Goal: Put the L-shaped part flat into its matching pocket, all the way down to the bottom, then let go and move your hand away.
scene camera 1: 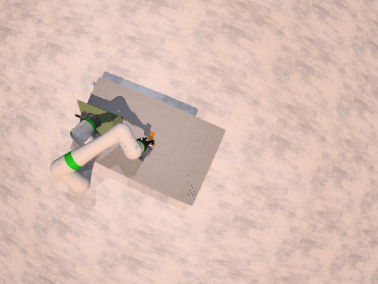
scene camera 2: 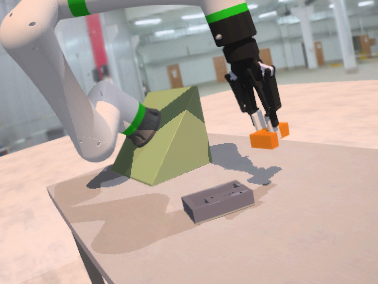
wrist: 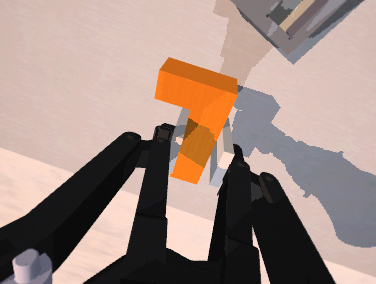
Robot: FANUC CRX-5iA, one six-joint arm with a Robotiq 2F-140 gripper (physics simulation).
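Places are measured from the arm's base along level axes (x ahead, y left, z up), in centimetres.
Pixels of known places: gripper, fingertip midpoint: [scene camera 1: 151, 138] [wrist: 201, 124]; arm's base, link origin: [scene camera 1: 94, 119] [scene camera 2: 147, 128].
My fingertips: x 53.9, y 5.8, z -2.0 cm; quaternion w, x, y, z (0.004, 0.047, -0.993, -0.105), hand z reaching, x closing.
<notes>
For each thing: its top centre in the pictures, then the offset to it from my fingertips. Level surfaces: height alone.
- orange L-shaped part, top centre: [wrist: 181, 138] [scene camera 2: 274, 128] [scene camera 1: 152, 139] dy +0.3, dx +1.5, dz +2.7 cm
- grey-purple block, top centre: [scene camera 2: 215, 193] [scene camera 1: 142, 152] dy -15.1, dx -4.1, dz -8.3 cm
- table, surface height: dz -12.0 cm
The orange L-shaped part [scene camera 1: 152, 135] [scene camera 2: 264, 140] [wrist: 200, 100] is held in the air above the table, apart from its shadow. My gripper [scene camera 1: 149, 142] [scene camera 2: 265, 122] [wrist: 201, 124] is shut on one leg of it; the other leg sticks out sideways beyond the fingertips in the wrist view. The grey-purple block [scene camera 2: 220, 210] [wrist: 286, 45] with the recessed pocket lies on the table, left of and below the part in scene camera 2, and at the top right in the wrist view. The pocket's full outline and floor are hard to make out.
A green wedge-shaped stand [scene camera 1: 107, 126] [scene camera 2: 180, 150] rises from the table [scene camera 1: 185, 145] [scene camera 2: 325, 210], with the arm's base mounted against it. A blue-grey strip [scene camera 1: 150, 93] runs along the table's upper edge in scene camera 1.
</notes>
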